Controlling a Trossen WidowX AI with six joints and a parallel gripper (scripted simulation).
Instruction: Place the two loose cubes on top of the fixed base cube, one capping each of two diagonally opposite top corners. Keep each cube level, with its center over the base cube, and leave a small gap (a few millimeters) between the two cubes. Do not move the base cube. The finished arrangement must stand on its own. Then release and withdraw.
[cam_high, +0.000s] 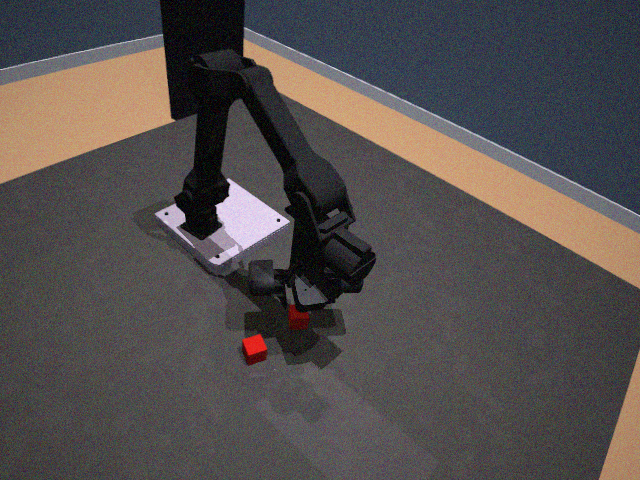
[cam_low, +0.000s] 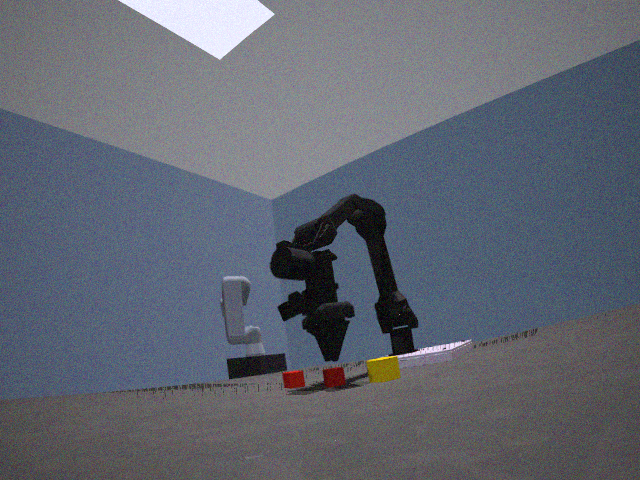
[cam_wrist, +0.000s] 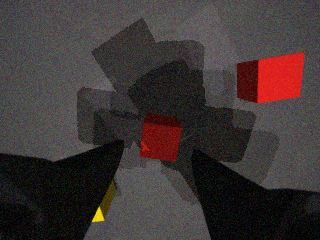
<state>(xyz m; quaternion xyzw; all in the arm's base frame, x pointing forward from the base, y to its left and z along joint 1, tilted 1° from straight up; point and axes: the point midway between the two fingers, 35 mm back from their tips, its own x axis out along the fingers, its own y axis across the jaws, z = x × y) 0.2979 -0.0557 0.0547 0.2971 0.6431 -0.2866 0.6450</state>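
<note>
Now: gripper tip 100 mm to the right of the yellow cube and 30 mm above it.
</note>
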